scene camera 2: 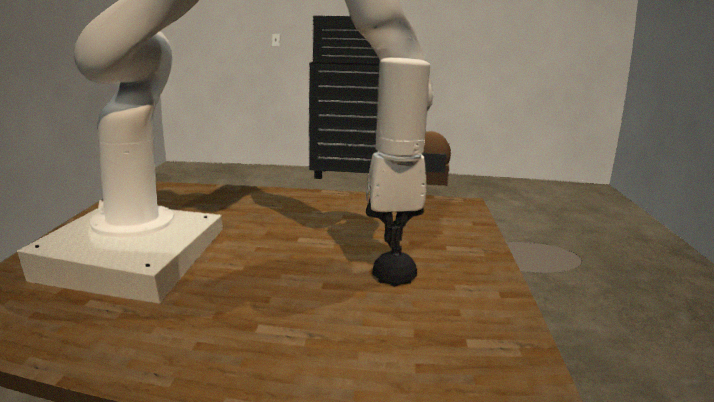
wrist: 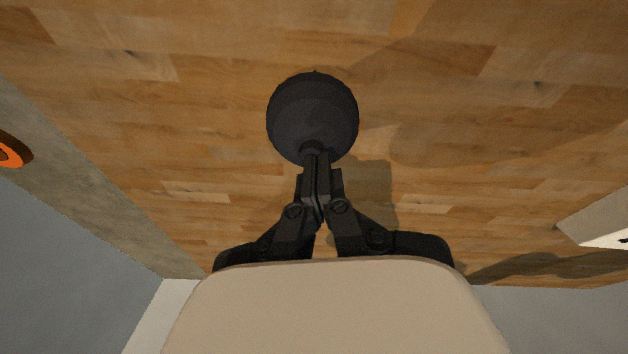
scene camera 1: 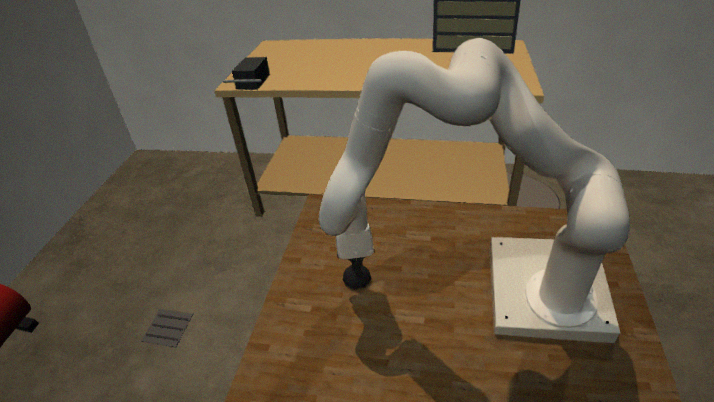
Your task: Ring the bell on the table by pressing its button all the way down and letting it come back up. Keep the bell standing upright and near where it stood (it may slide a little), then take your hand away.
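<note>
The black dome-shaped bell (scene camera 1: 356,278) (scene camera 2: 394,270) (wrist: 313,112) stands upright on the wooden table (scene camera 1: 295,350) (scene camera 2: 300,360) (wrist: 125,105). My gripper (scene camera 1: 356,262) (scene camera 2: 395,248) (wrist: 320,168) is shut with nothing between its fingers and points down over the bell. Its fingertips touch the dark button (wrist: 310,145) on top. The button sits low against the dome in the wrist view, and no bright stem shows under it. The fingertips partly cover the button, and it cannot be made out clearly in the two scene views.
The arm's white base plate (scene camera 1: 520,330) (scene camera 2: 90,275) stands on the same table, to the right of the bell in scene camera 1. Behind are a workbench (scene camera 1: 310,60) with a black box (scene camera 1: 251,72), and a dark drawer cabinet (scene camera 2: 342,117). These stand away from the bell.
</note>
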